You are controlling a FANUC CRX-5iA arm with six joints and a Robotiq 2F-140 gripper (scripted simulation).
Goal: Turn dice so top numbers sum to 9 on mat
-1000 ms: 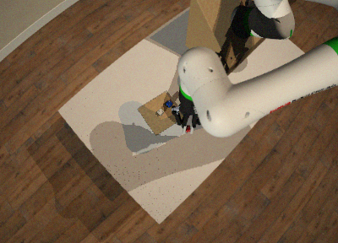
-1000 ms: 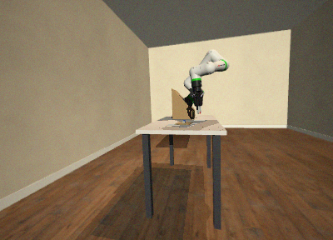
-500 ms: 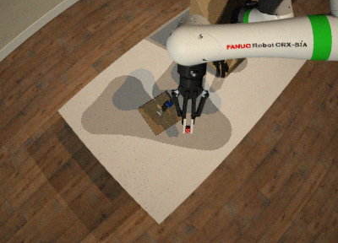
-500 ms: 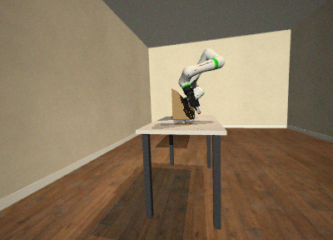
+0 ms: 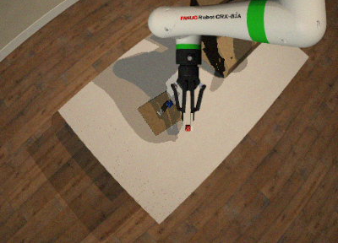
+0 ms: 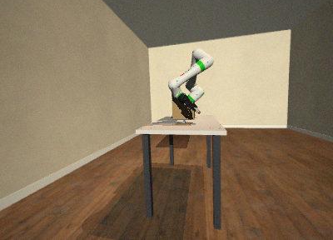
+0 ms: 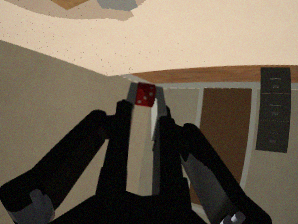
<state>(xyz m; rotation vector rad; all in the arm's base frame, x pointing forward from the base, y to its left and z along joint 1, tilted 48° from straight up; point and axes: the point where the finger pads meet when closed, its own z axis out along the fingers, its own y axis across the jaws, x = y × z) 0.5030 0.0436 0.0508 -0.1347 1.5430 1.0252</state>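
My hand is 5 cm past the blue die, 12 cm to the left of it and 10 cm above it. The rest, counted from my hand: white die: 13 cm to the right, 10 cm below; mat: 13 cm to the right, 12 cm below; red die: 2 cm ahead, 1 cm to the left, 2 cm below.
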